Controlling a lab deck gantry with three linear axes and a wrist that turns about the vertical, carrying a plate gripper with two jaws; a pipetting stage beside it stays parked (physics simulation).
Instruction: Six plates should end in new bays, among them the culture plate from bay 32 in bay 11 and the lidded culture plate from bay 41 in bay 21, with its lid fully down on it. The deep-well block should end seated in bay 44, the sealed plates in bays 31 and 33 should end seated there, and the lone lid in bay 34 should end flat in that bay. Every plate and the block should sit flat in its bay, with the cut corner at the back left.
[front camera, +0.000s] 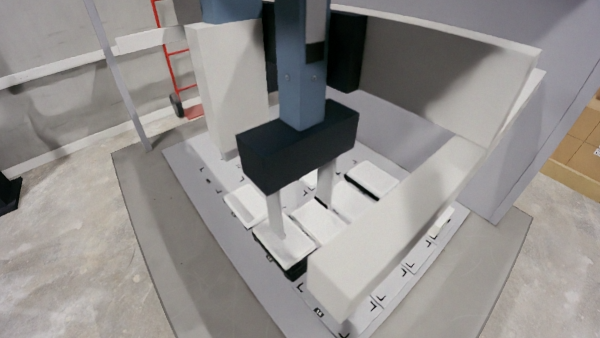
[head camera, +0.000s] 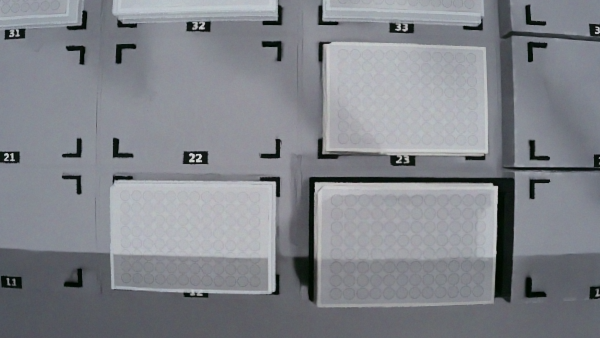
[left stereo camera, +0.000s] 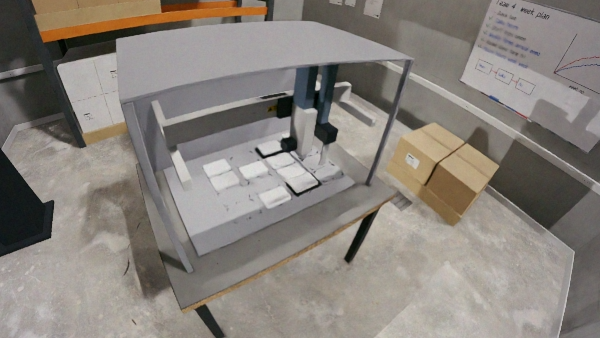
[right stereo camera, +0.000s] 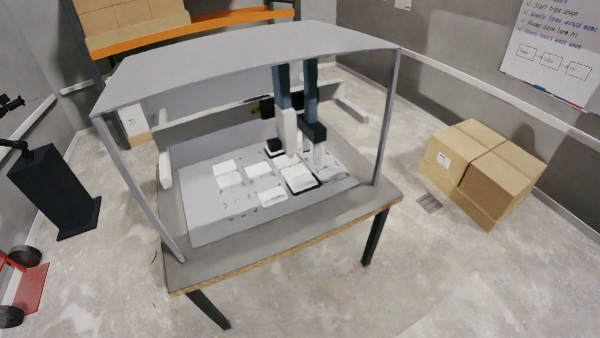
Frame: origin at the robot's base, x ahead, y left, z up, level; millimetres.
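Where they show: gripper, fingertip midpoint: (front camera: 301, 217) (left stereo camera: 314, 157) (right stereo camera: 311, 157); robot's base, link origin: (front camera: 201, 169) (left stereo camera: 235, 223) (right stereo camera: 230, 220).
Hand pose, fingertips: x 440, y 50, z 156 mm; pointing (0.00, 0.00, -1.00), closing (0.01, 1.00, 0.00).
Note:
Each offset is from my fingertips to the top centre of the thing. "pt": to the spot under its first point.
My gripper (front camera: 305, 221) (right stereo camera: 311, 158) is open and empty, its jaws hanging apart above the front right part of the deck in the front view. The culture plate @[212 mm back, 207 mm left, 140 mm down] (head camera: 195, 7) (left stereo camera: 253, 170) lies in bay 32. The lidded culture plate @[376 mm back, 314 mm left, 140 mm down] (left stereo camera: 216, 167) (right stereo camera: 224, 167) is in bay 41. Plates stand in bay 31 @[pt 342 mm back, 175 mm left, 142 mm down] (head camera: 37, 7) (left stereo camera: 225, 180) and bay 33 @[pt 52 mm back, 169 mm left, 142 mm down] (head camera: 402, 8); their front edges show in the head view. The deep-well block @[116 mm ahead, 314 mm left, 100 mm down] (front camera: 441, 222) shows partly behind the beam, at bay 44. Bays 11 and 21 are empty where they show. The lone lid cannot be made out.
Plates stand in bay 12 @[pt 209 mm back, 4 mm right, 142 mm down] (head camera: 192, 235) (left stereo camera: 275, 197) and bay 23 @[pt 51 mm back, 100 mm left, 142 mm down] (head camera: 405, 97). Another plate @[55 mm back, 6 mm right, 120 mm down] (head camera: 407, 245) sits on a black raised holder @[pt 17 mm ahead, 8 mm right, 125 mm down] (head camera: 504, 245) at bay 13. A plate @[48 mm back, 312 mm left, 120 mm down] (front camera: 372, 179) stands at bay 43. The pipetting stage (front camera: 230, 80) (left stereo camera: 303, 131) hangs beside my gripper.

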